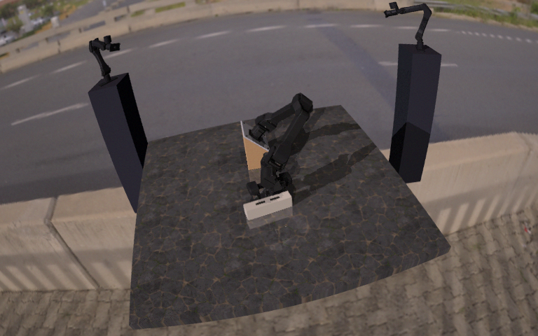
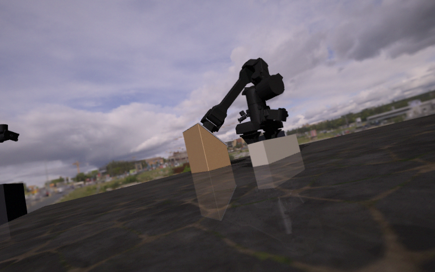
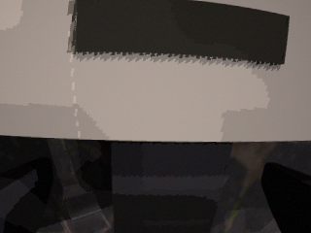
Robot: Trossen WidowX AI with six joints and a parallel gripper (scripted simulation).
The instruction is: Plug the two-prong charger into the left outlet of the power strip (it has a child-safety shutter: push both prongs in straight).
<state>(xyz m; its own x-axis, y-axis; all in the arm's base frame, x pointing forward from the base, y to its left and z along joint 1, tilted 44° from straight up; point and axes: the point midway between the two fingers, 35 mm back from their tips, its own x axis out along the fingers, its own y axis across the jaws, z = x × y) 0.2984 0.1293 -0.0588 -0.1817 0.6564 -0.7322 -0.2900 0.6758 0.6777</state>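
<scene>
The black two-prong charger lies 20 mm ahead of my gripper tip, 10 mm to the left of it and 10 mm above it.
</scene>
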